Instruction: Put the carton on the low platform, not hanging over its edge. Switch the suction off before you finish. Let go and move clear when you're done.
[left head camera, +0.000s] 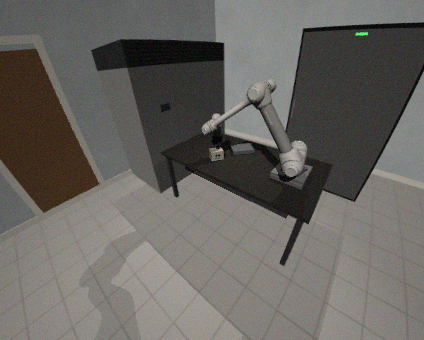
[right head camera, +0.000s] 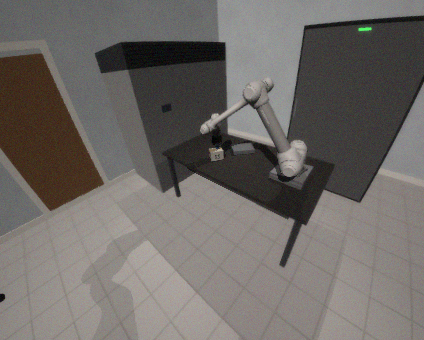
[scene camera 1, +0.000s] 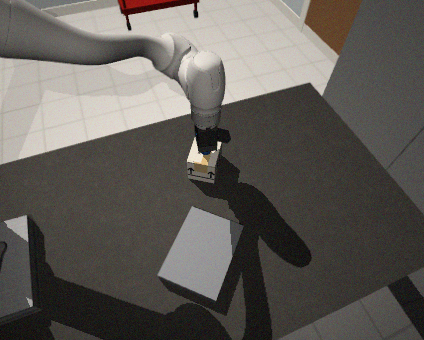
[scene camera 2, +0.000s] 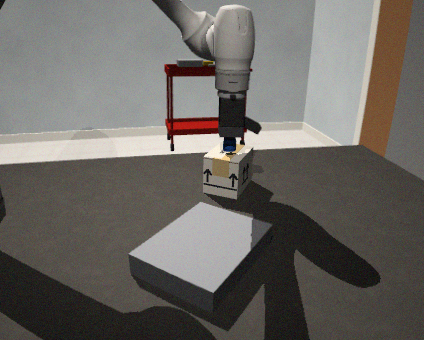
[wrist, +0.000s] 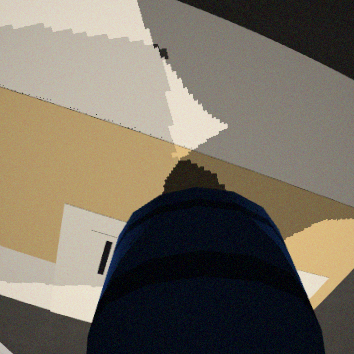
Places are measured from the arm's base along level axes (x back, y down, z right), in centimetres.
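Pixels of known places: hand, tool point: (left head camera: 217, 148) (right head camera: 217, 148) (scene camera 2: 229, 149) (wrist: 198, 257).
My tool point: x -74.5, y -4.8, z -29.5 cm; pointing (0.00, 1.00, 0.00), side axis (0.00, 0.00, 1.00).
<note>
For each thing: its top centre in the pictures, then the offset to it from my tool point. Level surfaces: height alone.
- white carton, top centre: (wrist: 123, 219) (scene camera 2: 229, 151) (scene camera 1: 205, 148) (right head camera: 215, 149) (left head camera: 216, 149) dx -0.2, dy +1.2, dz -1.9 cm
- low platform, top centre: (scene camera 2: 205, 238) (scene camera 1: 202, 249) (right head camera: 242, 146) (left head camera: 241, 147) dx +6.7, dy +7.3, dz +32.4 cm
- dark table, surface height: dy +12.1 cm
The white carton (left head camera: 216, 155) (right head camera: 216, 156) (scene camera 1: 201, 175) (scene camera 2: 220, 182) (wrist: 60, 135), with tan tape and black arrows, stands upright on the dark table, beside the low platform and apart from it. The low platform (left head camera: 243, 149) (right head camera: 243, 149) (scene camera 1: 200, 255) (scene camera 2: 200, 245) is a flat grey block, nearer than the carton in both scene views; its top is bare. My gripper's blue suction cup (scene camera 1: 205, 152) (scene camera 2: 229, 146) (wrist: 200, 225) points down and appears to touch the carton's taped top near its middle. Whether the suction holds cannot be seen. The cup hides part of the barcode label in the wrist view.
The dark table (left head camera: 235, 172) (scene camera 1: 325, 165) bears the arm's base plate (left head camera: 303, 178) at its other end. A tall grey cabinet (left head camera: 175, 85) (right head camera: 175, 85) stands behind the table's far end. A red cart (scene camera 2: 192, 71) stands beyond the table. Arm shadows cross the table around the platform.
</note>
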